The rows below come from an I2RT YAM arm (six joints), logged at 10 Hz.
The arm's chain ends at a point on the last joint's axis. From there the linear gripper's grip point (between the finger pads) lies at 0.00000 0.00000 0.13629 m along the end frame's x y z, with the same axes.
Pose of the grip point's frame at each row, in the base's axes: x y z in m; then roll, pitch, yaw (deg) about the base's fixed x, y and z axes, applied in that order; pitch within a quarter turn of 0, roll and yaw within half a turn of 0:
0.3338 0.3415 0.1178 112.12 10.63 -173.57
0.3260 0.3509 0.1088 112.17 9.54 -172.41
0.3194 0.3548 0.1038 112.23 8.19 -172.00
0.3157 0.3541 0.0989 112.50 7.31 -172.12
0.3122 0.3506 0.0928 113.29 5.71 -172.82
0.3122 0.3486 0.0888 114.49 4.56 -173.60
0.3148 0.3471 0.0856 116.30 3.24 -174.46
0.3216 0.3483 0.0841 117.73 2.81 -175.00
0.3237 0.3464 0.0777 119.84 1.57 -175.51
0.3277 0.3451 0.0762 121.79 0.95 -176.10
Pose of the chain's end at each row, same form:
0.3385 0.2150 0.1682 112.12 10.63 -173.57
0.3342 0.2247 0.1595 112.17 9.54 -172.41
0.3297 0.2288 0.1548 112.23 8.19 -172.00
0.3264 0.2285 0.1506 112.50 7.31 -172.12
0.3225 0.2257 0.1464 113.29 5.71 -172.82
0.3216 0.2248 0.1451 114.49 4.56 -173.60
0.3232 0.2252 0.1459 116.30 3.24 -174.46
0.3290 0.2279 0.1474 117.73 2.81 -175.00
0.3311 0.2284 0.1455 119.84 1.57 -175.51
0.3344 0.2294 0.1480 121.79 0.95 -176.10

